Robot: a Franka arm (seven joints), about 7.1 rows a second.
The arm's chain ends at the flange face. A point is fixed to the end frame.
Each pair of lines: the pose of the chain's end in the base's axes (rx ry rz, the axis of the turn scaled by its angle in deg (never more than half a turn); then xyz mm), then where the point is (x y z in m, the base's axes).
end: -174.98 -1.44 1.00 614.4 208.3 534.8
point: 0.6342 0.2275 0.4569
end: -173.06 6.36 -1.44 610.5 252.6 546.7
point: 0.6340 0.2722 0.4700
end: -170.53 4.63 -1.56 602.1 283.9 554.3
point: 0.6255 0.3074 0.4786
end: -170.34 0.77 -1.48 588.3 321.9 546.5
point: 0.6108 0.3467 0.4710
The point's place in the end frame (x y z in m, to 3 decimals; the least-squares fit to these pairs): 0.021 -0.012 0.079
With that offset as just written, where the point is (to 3 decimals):
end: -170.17 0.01 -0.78 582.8 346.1 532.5
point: 0.605 0.371 0.457
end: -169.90 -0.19 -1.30 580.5 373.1 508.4
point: 0.603 0.399 0.433
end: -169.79 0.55 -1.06 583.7 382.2 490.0
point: 0.606 0.408 0.415
